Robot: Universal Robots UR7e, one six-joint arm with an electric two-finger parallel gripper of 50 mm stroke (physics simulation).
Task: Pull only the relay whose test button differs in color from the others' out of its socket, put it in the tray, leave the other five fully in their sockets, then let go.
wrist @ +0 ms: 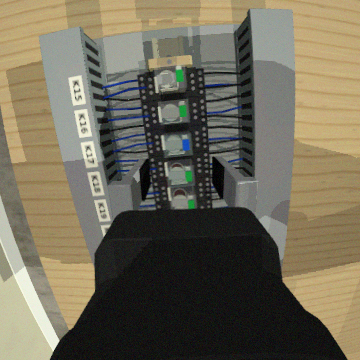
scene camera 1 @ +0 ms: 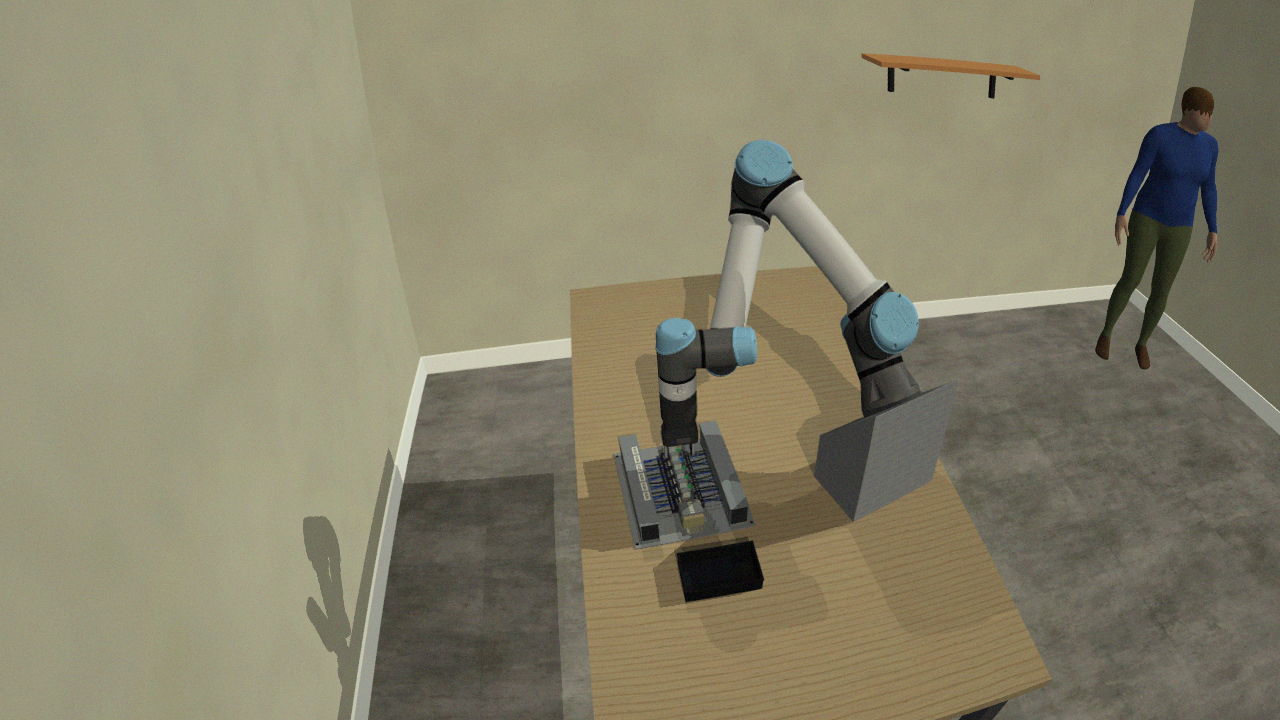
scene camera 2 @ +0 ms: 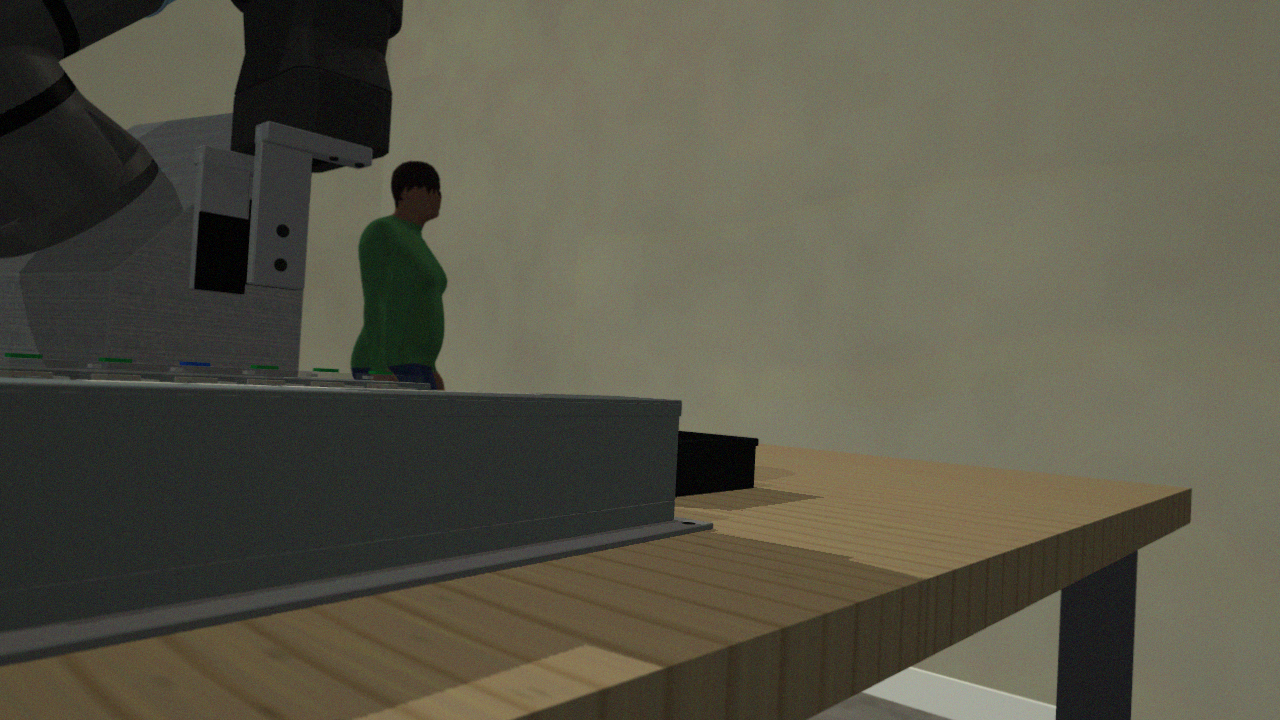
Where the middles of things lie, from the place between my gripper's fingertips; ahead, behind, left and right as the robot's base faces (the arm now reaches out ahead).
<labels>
My hand is 10 mm to the right of the panel (scene camera 1: 671, 530) and 100 mm above it.
</labels>
